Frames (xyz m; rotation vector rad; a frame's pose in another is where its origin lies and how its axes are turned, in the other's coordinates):
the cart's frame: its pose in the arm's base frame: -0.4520 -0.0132 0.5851 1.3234 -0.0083 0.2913
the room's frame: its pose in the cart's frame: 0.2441 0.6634 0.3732 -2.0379 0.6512 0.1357
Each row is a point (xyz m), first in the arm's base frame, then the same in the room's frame.
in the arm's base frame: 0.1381 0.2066 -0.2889
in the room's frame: 1.0519 1.0649 -0.8904
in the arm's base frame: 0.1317 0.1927 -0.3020
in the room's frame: 1.0447 1.0692 -0.9087
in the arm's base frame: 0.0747 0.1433 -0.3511
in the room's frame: 0.9909 1.1040 -0.9719
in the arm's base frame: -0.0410 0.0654 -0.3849
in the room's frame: 0.8703 1.1435 -1.0389
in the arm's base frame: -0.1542 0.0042 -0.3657
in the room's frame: 0.7422 1.1559 -1.0580
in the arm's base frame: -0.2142 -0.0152 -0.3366
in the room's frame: 0.6738 1.1572 -1.0457
